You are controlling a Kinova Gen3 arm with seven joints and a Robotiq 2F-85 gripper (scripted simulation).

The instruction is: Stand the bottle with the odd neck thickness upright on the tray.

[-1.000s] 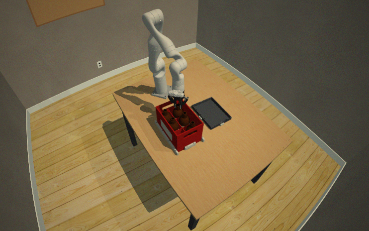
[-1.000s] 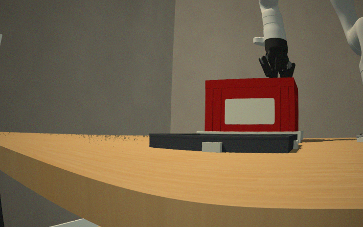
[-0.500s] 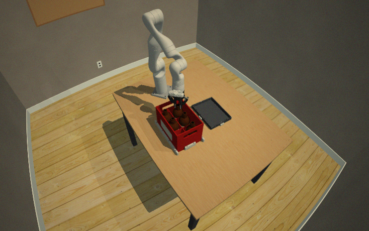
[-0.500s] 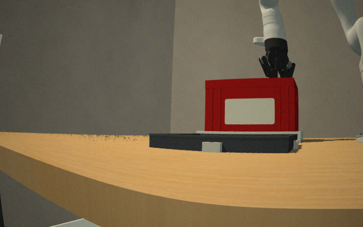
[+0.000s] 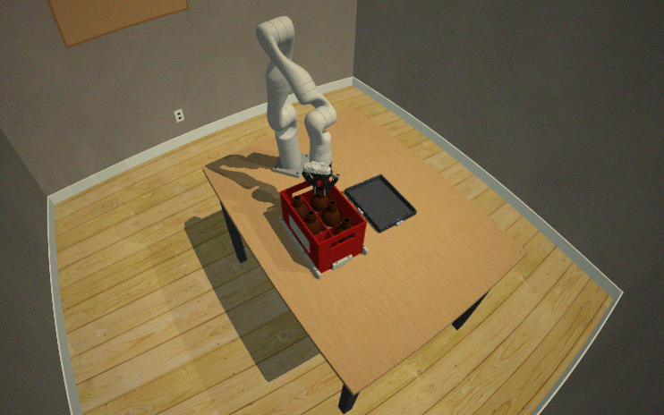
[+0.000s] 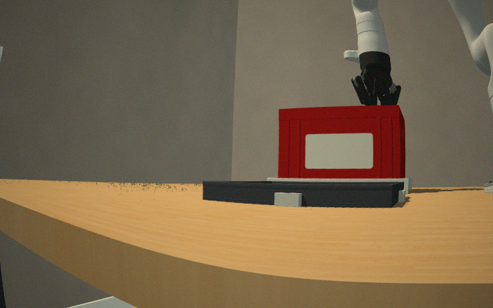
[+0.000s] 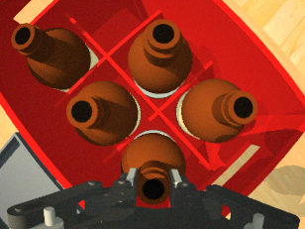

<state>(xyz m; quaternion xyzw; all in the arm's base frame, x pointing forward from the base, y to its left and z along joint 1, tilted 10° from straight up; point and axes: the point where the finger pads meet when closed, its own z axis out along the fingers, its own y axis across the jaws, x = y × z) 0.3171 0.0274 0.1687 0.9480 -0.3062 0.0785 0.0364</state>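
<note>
My hand is 9 cm short of the red crate, 7 cm above it and 3 cm to the left of it. Also, from my hand: dark grey tray (26 cm to the left, 14 cm below, 2 cm ahead); glass bottle (17 cm ahead, 7 cm below, 3 cm to the left).
</note>
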